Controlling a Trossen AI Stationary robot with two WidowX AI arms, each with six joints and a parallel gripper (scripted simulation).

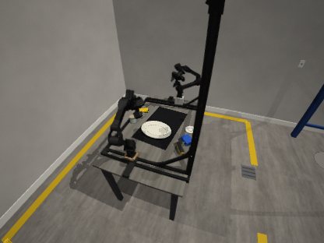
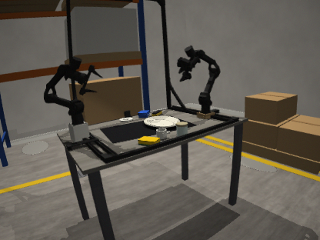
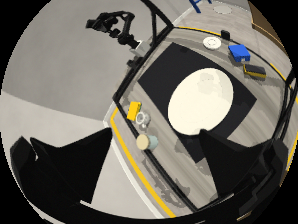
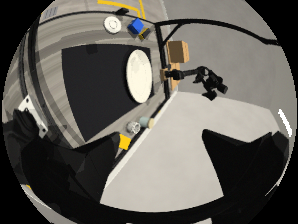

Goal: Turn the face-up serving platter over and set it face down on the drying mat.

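Now: the white serving platter 7 cm behind my left hand, 14 cm to the right of it and 33 cm below it. The rest, counted from my left hand: black drying mat (7 cm behind, 26 cm to the right, 35 cm below); then mug (20 cm ahead, 26 cm to the right, 32 cm below); then yellow-black item (37 cm behind, 5 cm to the right, 32 cm below).
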